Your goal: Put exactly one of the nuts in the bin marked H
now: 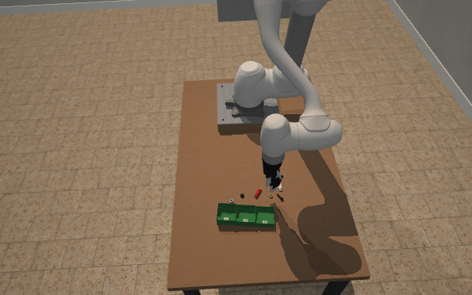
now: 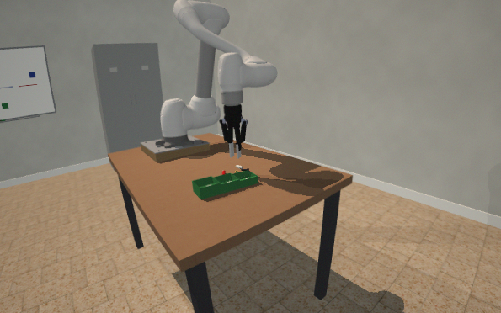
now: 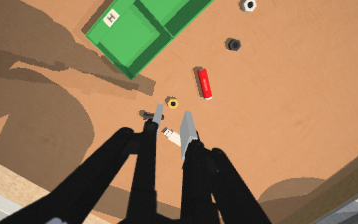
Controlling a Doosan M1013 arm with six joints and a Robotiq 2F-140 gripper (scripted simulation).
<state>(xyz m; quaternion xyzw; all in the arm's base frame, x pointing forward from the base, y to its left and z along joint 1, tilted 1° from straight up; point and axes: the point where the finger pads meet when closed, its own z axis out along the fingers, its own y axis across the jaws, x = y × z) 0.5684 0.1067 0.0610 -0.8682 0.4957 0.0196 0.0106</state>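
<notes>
My gripper is now 10 mm past the brass-coloured nut and 110 mm above it. From my hand the other things lie so: red cylinder: 20 mm behind, 60 mm to the right, 100 mm below; white USB stick: 50 mm behind, 50 mm to the left, 110 mm below; black bolt: 50 mm to the left, 100 mm below.
</notes>
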